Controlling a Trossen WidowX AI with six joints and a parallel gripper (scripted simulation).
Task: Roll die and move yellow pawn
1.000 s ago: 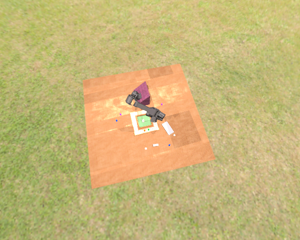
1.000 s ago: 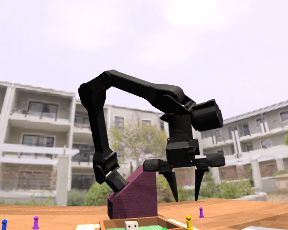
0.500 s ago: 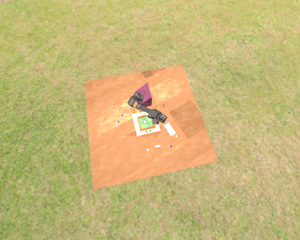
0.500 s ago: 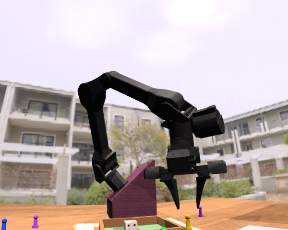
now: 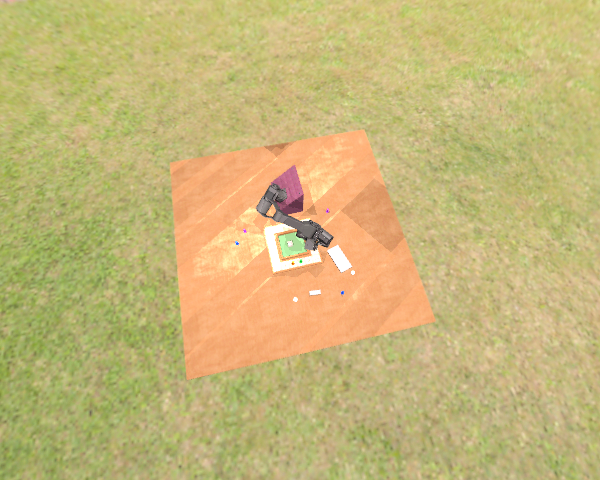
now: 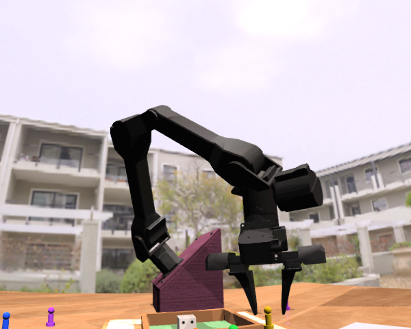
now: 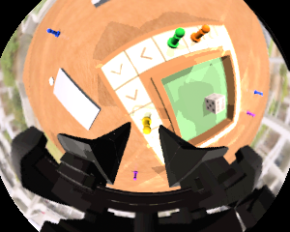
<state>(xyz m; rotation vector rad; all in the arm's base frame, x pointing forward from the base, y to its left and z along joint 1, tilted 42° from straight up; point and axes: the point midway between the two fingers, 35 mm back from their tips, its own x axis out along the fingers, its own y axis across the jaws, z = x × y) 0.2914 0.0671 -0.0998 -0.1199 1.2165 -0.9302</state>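
Right now the yellow pawn is 1 cm below my gripper tip. The rest, counted from my gripper tip: white die (2 cm behind, 13 cm to the right, 1 cm below); then green pawn (9 cm ahead, 9 cm to the right, 1 cm below); then green-floored tray (2 cm behind, 12 cm to the right, 3 cm below).
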